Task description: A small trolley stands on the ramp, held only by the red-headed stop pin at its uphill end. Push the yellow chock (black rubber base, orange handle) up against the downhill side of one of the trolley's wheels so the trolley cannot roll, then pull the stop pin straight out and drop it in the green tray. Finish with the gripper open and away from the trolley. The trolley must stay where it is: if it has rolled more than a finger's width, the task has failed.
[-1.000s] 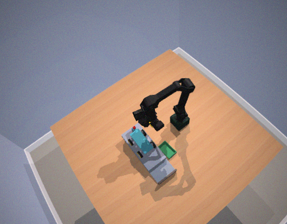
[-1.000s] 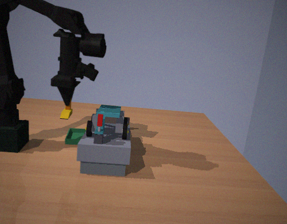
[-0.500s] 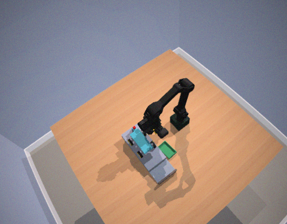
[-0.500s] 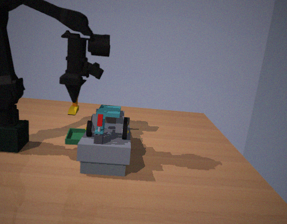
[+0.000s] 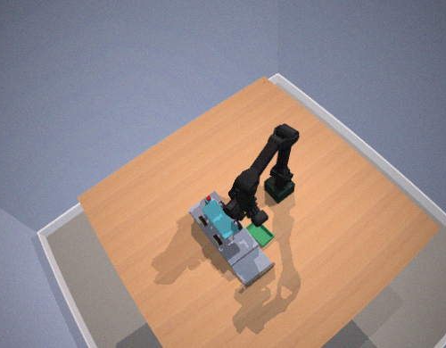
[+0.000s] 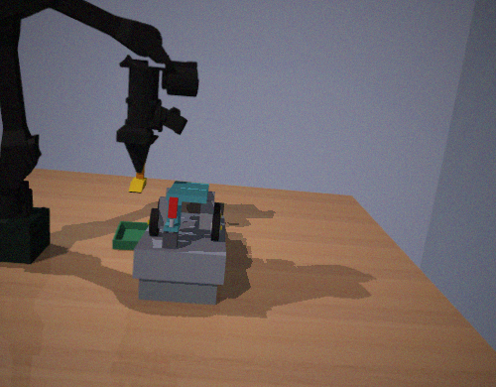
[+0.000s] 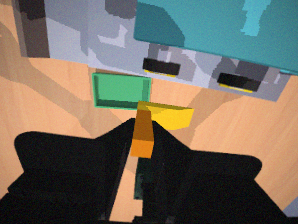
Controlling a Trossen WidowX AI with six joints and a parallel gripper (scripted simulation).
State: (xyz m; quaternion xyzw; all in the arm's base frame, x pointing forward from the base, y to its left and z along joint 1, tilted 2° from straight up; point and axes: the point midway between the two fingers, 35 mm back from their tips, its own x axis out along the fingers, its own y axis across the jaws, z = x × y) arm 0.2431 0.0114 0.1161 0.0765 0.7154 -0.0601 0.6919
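My gripper tip is now 50 mm short of the red-headed stop pin, 190 mm to the left of it and 30 mm above it. Round my gripper tip: yellow chock (20 mm to the right, 10 mm below); then trolley (90 mm ahead, 90 mm to the right, 50 mm below); then grey ramp (90 mm ahead, 80 mm to the right, 120 mm below).
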